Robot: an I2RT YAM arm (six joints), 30 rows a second.
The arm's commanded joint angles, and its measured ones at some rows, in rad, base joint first. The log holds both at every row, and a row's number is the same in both.
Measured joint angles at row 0:
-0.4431, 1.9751, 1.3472, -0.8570, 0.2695, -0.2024
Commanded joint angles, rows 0 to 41:
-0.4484, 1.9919, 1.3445, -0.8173, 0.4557, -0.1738
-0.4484, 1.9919, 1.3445, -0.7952, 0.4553, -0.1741
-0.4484, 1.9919, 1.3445, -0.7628, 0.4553, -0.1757
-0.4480, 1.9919, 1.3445, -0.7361, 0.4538, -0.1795
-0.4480, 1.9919, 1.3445, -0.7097, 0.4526, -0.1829
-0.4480, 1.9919, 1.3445, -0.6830, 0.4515, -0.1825
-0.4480, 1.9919, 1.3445, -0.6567, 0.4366, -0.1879
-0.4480, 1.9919, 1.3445, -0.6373, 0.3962, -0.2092
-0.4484, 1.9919, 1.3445, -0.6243, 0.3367, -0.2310
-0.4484, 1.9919, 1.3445, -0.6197, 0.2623, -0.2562
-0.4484, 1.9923, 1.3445, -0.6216, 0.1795, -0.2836
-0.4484, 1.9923, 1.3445, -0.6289, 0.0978, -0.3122
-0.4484, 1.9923, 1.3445, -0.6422, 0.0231, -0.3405
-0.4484, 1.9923, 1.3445, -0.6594, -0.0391, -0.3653
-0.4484, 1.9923, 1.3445, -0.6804, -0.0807, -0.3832
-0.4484, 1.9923, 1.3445, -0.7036, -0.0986, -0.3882
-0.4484, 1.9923, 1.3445, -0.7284, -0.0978, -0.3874
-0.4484, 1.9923, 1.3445, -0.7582, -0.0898, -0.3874
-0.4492, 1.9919, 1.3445, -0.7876, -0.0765, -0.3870
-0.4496, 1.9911, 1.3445, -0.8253, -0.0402, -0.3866
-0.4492, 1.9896, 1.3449, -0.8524, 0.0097, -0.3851
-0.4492, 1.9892, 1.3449, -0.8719, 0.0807, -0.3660
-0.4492, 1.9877, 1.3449, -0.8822, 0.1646, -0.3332
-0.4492, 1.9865, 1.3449, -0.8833, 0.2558, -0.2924
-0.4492, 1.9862, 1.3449, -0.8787, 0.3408, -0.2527
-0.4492, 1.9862, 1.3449, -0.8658, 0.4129, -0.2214
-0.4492, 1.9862, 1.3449, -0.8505, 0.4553, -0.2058
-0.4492, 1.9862, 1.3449, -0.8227, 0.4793, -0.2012
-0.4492, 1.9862, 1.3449, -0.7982, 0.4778, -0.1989
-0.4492, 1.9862, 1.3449, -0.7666, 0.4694, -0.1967
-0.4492, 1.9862, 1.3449, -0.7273, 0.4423, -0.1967
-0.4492, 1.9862, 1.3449, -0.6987, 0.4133, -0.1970
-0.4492, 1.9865, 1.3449, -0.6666, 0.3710, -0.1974
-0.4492, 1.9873, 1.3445, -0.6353, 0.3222, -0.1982
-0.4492, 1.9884, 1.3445, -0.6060, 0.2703, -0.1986
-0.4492, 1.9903, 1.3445, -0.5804, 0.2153, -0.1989
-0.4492, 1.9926, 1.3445, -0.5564, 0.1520, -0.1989
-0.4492, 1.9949, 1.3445, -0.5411, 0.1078, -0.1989
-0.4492, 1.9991, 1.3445, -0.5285, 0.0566, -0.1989
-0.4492, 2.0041, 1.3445, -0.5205, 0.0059, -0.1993
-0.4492, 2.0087, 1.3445, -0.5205, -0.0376, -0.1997
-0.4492, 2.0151, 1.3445, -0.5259, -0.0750, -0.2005
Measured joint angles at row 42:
-0.4526, 1.9823, 1.3468, -0.5236, 0.1253, -0.2127
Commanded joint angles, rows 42 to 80:
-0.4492, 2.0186, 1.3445, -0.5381, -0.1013, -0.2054
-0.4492, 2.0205, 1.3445, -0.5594, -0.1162, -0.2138
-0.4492, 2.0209, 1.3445, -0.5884, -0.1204, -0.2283
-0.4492, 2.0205, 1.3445, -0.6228, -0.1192, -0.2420
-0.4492, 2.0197, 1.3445, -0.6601, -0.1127, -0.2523
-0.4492, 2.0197, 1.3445, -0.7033, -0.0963, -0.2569
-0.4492, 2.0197, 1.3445, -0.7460, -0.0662, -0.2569
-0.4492, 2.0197, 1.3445, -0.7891, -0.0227, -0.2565
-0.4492, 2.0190, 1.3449, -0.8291, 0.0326, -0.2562
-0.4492, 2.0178, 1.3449, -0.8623, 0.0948, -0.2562
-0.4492, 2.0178, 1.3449, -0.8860, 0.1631, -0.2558
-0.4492, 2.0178, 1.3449, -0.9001, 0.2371, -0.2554
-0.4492, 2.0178, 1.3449, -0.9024, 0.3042, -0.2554
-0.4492, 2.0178, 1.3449, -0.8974, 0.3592, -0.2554
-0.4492, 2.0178, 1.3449, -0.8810, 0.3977, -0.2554
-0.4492, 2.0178, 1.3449, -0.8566, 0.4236, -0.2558
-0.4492, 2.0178, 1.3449, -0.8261, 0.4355, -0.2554
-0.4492, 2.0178, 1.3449, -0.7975, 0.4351, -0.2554
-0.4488, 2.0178, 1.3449, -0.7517, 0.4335, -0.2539
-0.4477, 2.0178, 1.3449, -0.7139, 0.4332, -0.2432
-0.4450, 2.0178, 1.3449, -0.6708, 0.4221, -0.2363
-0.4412, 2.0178, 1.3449, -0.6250, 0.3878, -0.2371
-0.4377, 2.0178, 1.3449, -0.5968, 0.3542, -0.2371
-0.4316, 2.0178, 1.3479, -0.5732, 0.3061, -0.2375
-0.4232, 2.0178, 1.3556, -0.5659, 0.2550, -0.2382
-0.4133, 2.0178, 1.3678, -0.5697, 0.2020, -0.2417
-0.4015, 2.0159, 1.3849, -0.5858, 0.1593, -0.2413
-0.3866, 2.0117, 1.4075, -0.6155, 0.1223, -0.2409
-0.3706, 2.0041, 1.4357, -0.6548, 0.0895, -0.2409
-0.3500, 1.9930, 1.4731, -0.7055, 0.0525, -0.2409
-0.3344, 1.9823, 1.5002, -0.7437, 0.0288, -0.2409
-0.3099, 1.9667, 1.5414, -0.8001, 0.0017, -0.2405
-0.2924, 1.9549, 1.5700, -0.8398, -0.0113, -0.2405
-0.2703, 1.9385, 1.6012, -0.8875, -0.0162, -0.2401
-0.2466, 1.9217, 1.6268, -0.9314, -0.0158, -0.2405
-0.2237, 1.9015, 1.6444, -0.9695, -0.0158, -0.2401
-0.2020, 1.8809, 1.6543, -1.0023, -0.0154, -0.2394
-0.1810, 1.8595, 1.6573, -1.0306, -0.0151, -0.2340
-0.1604, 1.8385, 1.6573, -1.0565, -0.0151, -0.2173
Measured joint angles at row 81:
-0.2054, 1.9293, 1.6211, -1.0103, 0.0372, -0.2440
